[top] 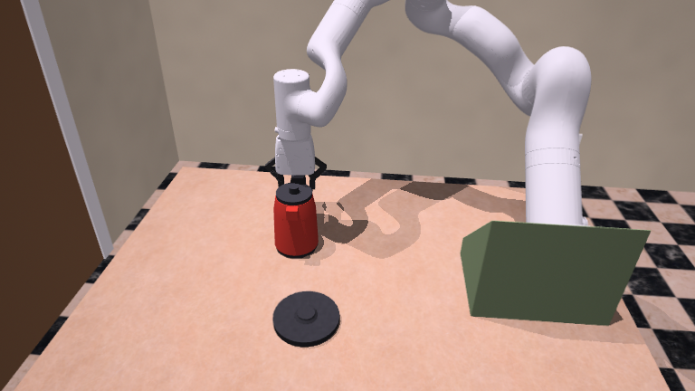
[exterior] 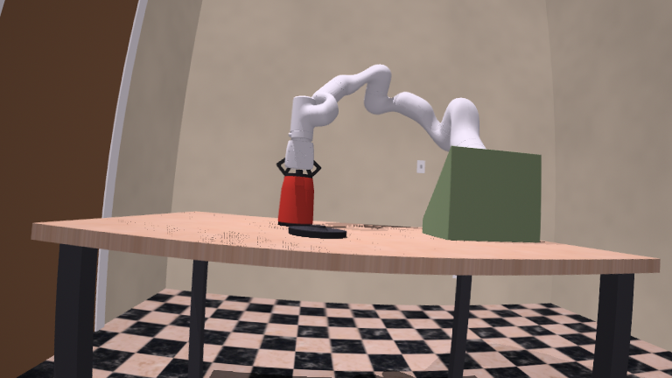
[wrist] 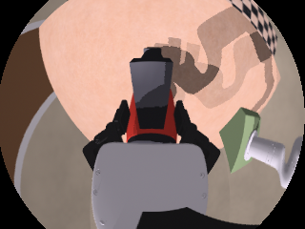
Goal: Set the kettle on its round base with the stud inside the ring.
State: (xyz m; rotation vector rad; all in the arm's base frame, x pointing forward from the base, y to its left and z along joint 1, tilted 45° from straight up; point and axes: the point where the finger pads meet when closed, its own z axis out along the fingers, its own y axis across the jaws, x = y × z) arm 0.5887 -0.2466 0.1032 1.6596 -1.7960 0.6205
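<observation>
Now: hand 30 mm to the right of the red kettle and 50 mm above it. Also, from my hand: round kettle base (40 mm behind, 330 mm to the left, 130 mm below).
</observation>
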